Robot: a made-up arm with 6 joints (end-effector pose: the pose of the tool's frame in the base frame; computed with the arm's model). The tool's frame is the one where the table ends.
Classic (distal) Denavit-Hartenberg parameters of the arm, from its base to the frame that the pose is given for. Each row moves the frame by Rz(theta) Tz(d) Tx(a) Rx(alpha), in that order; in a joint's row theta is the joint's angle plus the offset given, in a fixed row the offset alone. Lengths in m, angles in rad.
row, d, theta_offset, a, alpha
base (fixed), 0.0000, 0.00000, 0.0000, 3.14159
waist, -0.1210, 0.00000, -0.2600, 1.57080
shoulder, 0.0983, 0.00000, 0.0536, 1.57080
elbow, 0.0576, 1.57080, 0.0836, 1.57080
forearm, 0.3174, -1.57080, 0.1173, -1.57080
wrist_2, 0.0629, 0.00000, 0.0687, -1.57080
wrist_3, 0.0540, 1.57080, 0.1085, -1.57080
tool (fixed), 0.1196, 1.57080, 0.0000, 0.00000
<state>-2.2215 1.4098 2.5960 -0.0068 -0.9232 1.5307</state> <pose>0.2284 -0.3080 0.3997 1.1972 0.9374 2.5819</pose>
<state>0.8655 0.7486 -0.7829 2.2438 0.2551 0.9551</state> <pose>-0.0300 -0.0862 0.0346 1.0109 -0.2841 -1.5870</pose>
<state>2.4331 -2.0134 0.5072 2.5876 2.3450 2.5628</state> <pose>0.5232 0.2588 0.3579 -1.9045 0.3855 1.7087</pose>
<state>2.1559 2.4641 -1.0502 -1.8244 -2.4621 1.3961</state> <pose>-0.0148 0.4391 0.1059 -0.2991 0.0216 -0.3772</pose>
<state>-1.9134 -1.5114 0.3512 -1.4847 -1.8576 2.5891</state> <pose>-0.1852 -0.1302 0.5900 1.0482 -0.6700 -2.6210</pose>
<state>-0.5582 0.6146 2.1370 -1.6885 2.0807 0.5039</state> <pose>-0.5483 0.2126 0.2419 -2.0190 -0.2846 0.9010</pose>
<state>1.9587 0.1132 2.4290 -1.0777 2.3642 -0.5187</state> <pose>0.4776 0.2813 0.2484 -0.5080 1.4806 -1.2690</pose>
